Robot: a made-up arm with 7 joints.
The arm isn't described. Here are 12 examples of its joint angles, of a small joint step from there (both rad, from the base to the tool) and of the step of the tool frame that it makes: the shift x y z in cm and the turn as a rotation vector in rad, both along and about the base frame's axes.
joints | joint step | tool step
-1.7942 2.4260 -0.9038 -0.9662 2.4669 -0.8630 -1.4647 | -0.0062 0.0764 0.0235 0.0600 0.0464 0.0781 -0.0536 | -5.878 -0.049 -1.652 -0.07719 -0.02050 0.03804
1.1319 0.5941 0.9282 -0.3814 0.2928 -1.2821 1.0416 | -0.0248 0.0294 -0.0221 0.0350 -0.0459 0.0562 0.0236 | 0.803 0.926 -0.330 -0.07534 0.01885 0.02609
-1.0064 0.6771 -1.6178 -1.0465 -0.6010 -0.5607 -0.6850 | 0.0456 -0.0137 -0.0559 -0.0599 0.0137 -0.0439 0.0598 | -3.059 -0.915 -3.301 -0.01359 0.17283 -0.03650
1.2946 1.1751 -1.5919 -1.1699 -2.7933 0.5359 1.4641 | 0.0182 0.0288 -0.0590 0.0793 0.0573 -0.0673 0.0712 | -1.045 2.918 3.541 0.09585 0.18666 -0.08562
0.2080 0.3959 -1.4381 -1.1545 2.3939 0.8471 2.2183 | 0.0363 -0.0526 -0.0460 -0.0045 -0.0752 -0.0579 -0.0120 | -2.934 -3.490 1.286 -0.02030 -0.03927 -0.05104
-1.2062 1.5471 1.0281 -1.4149 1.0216 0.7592 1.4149 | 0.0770 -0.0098 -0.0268 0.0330 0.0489 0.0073 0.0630 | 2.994 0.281 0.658 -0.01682 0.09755 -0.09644
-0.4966 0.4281 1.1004 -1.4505 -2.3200 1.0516 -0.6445 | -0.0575 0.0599 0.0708 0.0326 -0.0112 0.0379 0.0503 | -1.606 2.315 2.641 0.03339 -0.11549 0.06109
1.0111 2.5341 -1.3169 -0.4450 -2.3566 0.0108 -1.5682 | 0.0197 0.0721 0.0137 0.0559 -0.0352 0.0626 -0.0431 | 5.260 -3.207 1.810 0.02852 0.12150 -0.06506
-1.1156 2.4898 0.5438 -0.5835 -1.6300 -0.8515 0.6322 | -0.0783 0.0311 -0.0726 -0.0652 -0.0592 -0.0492 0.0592 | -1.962 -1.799 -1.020 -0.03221 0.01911 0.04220
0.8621 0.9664 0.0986 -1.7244 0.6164 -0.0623 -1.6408 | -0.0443 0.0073 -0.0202 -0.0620 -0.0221 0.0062 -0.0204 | 2.452 -1.932 0.663 0.00460 -0.04987 -0.09140
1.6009 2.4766 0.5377 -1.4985 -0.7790 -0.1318 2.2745 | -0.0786 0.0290 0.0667 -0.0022 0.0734 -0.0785 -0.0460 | 4.316 -3.541 3.257 -0.07176 -0.04109 -0.05605
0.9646 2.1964 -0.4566 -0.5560 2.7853 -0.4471 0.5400 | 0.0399 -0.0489 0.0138 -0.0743 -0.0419 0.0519 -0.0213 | -2.668 0.768 -4.024 -0.12985 0.10392 0.06125
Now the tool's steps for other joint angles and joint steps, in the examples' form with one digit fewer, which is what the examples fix.
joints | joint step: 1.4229 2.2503 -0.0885 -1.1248 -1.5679 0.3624 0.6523 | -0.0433 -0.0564 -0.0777 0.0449 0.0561 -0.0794 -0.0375
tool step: -3.34 2.25 1.67 0.0807 0.0270 0.1360
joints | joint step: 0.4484 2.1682 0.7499 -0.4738 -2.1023 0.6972 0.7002 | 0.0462 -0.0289 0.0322 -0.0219 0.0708 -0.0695 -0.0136
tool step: 0.50 1.03 -1.43 -0.1120 -0.0003 -0.0033
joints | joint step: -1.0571 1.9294 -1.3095 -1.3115 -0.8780 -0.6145 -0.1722 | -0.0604 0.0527 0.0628 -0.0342 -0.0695 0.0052 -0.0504
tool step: -1.49 -1.47 4.47 0.1268 -0.0966 -0.0656
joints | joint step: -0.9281 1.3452 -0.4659 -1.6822 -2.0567 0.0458 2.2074 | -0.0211 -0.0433 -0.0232 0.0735 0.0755 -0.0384 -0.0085
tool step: 1.88 0.64 -1.31 -0.0796 0.0918 0.0179
